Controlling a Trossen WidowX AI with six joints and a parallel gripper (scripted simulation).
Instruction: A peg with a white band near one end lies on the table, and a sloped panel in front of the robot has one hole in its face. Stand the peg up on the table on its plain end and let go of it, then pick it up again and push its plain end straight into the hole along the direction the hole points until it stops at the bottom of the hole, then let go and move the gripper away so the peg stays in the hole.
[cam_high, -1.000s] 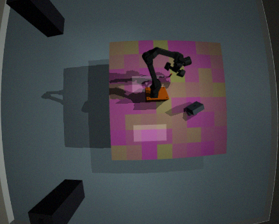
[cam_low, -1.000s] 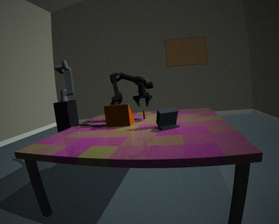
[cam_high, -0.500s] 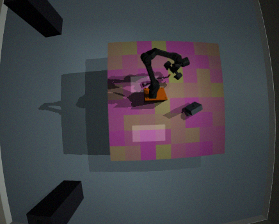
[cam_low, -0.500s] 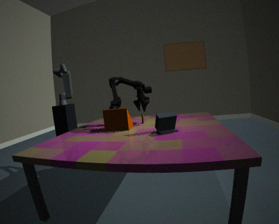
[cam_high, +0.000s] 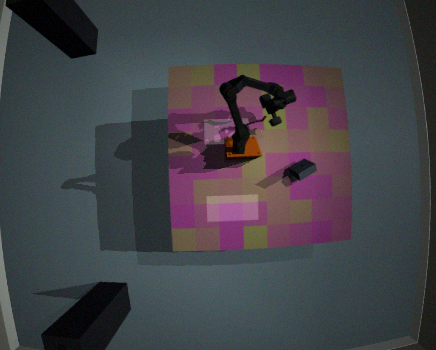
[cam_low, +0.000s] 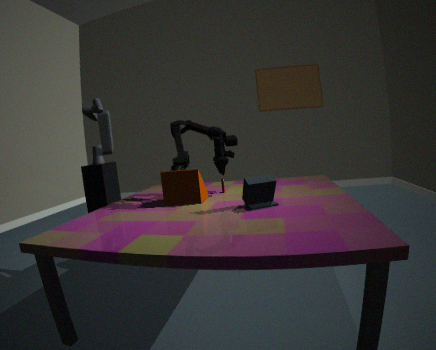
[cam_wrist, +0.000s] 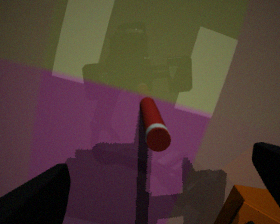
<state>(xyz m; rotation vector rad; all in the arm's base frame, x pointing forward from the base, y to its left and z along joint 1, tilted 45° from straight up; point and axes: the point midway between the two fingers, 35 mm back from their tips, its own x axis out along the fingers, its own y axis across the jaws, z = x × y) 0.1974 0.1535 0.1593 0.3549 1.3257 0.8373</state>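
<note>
Right now the peg is 5 cm below my gripper tip. From my gripper tip the other things lie so: grey sloped panel 35 cm to the right, 22 cm ahead, 4 cm below.
</note>
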